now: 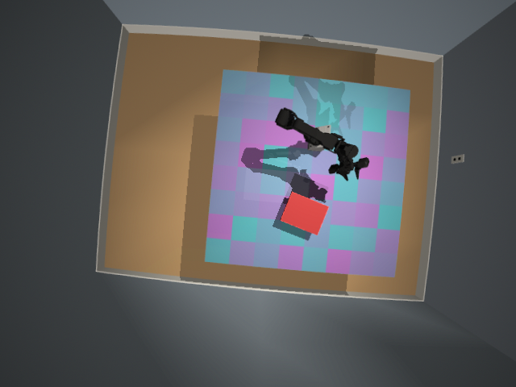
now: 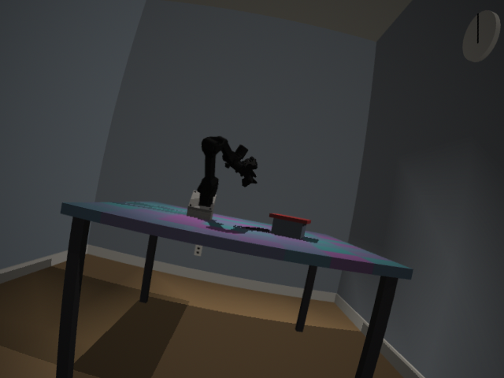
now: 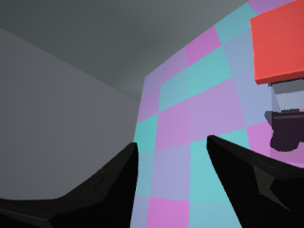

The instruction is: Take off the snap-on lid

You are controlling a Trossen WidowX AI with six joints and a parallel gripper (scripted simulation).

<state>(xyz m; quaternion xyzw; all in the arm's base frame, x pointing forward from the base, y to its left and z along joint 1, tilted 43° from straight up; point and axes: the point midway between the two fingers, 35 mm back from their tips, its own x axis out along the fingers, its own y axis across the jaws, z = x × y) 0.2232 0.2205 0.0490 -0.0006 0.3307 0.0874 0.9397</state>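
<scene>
Now: gripper tip 21 cm short of the red lid, 19 cm to the left of it and 17 cm above it. Round my gripper tip: grey storage box: 22 cm below, 21 cm ahead, 19 cm to the right.
</scene>
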